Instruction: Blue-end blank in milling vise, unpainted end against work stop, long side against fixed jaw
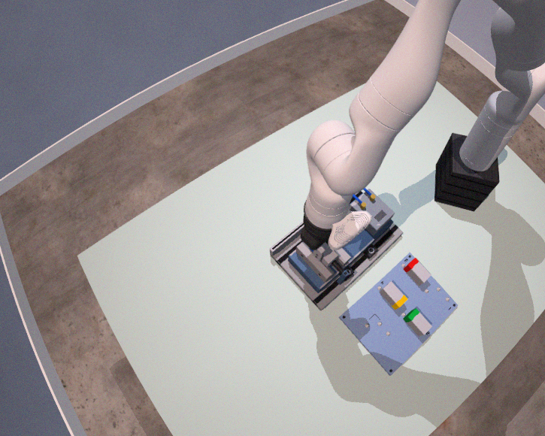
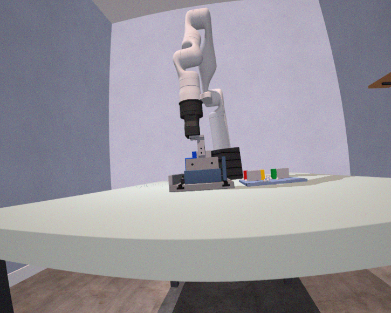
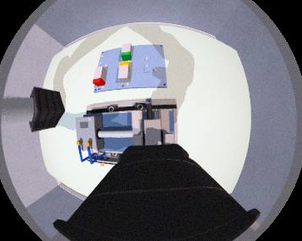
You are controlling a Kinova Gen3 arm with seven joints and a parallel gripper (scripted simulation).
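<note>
Right now my hand is 20 mm above the blank with blue end. Round my hand: vise (70 mm behind, 10 mm to the left, 80 mm below); then blank with yellow end (60 mm behind, 190 mm to the left, 100 mm below); then fixed jaw (20 mm ahead, 40 mm below).
</note>
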